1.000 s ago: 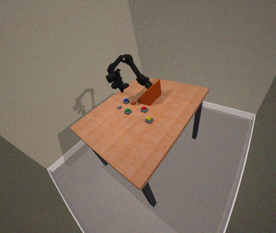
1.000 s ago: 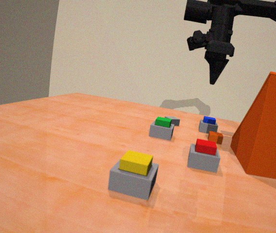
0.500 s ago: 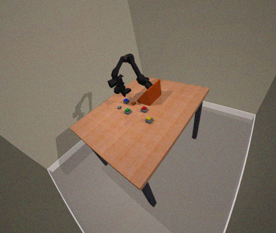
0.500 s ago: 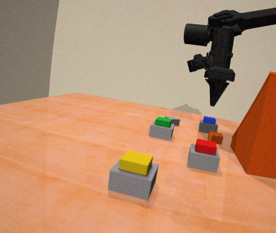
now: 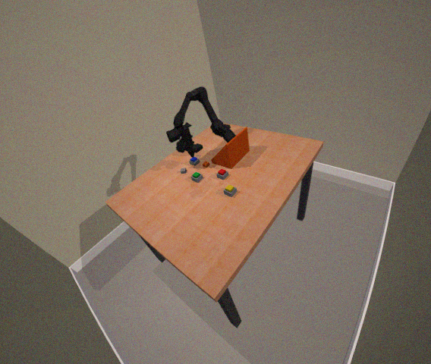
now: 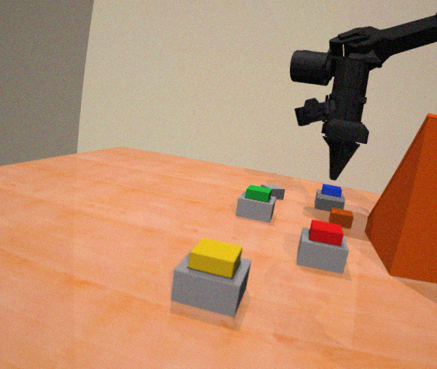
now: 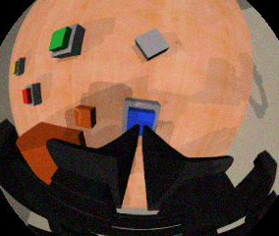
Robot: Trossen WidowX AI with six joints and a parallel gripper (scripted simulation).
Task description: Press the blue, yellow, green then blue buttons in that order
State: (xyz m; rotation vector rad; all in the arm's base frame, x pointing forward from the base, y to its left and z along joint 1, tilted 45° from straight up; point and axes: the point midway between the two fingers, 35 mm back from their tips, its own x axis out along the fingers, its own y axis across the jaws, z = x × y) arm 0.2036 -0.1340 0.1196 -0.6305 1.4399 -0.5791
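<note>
The blue button lies 2 cm below my gripper tip. The rest, counted from my gripper tip: green button (13 cm to the left, 11 cm ahead, 2 cm below); small grey block (10 cm ahead, 4 cm below); small orange block (9 cm to the left, 4 cm below, 2 cm behind).
</note>
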